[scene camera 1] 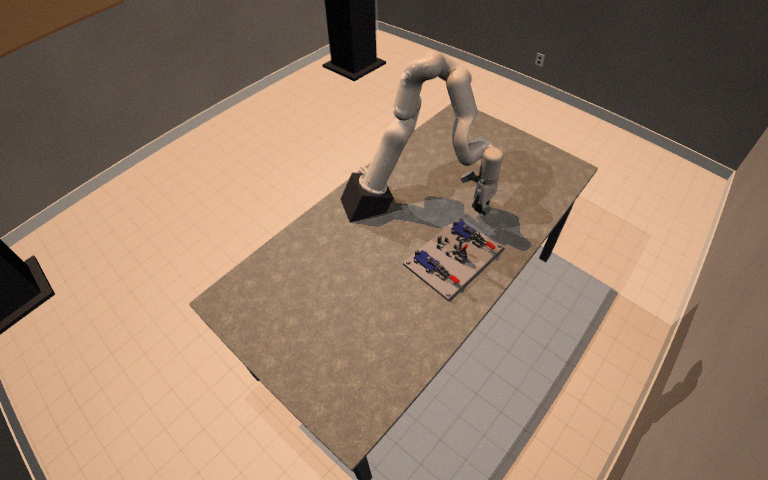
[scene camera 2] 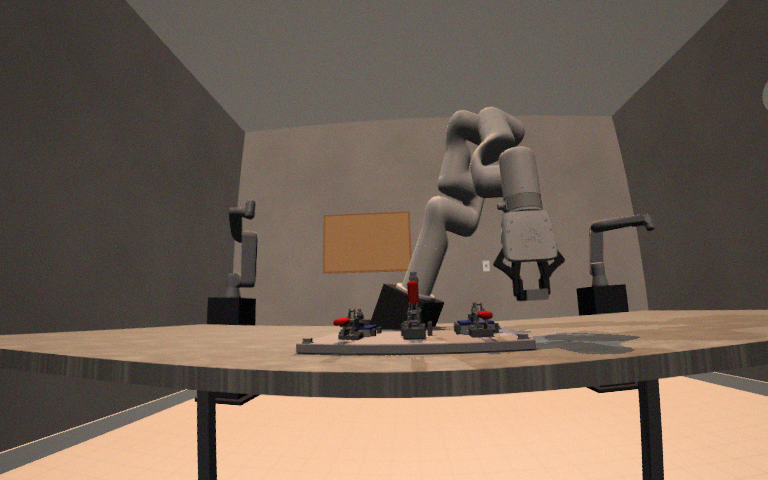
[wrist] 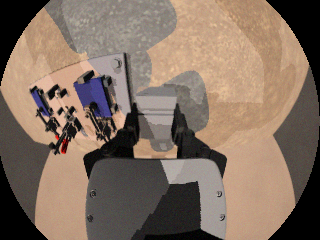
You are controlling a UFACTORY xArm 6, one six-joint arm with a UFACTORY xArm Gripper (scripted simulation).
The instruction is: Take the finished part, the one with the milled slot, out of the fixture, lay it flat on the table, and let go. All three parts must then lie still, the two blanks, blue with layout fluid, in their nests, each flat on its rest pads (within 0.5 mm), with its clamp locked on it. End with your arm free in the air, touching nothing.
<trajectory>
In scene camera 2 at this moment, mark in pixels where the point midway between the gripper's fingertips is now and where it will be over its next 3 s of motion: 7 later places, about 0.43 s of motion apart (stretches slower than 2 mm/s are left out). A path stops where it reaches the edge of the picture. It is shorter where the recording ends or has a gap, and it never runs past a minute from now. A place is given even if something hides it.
My gripper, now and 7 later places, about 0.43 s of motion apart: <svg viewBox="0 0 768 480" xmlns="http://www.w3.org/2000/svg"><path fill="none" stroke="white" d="M532 299L533 313L534 325L535 330L535 332L535 334L535 334L535 331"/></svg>
</trajectory>
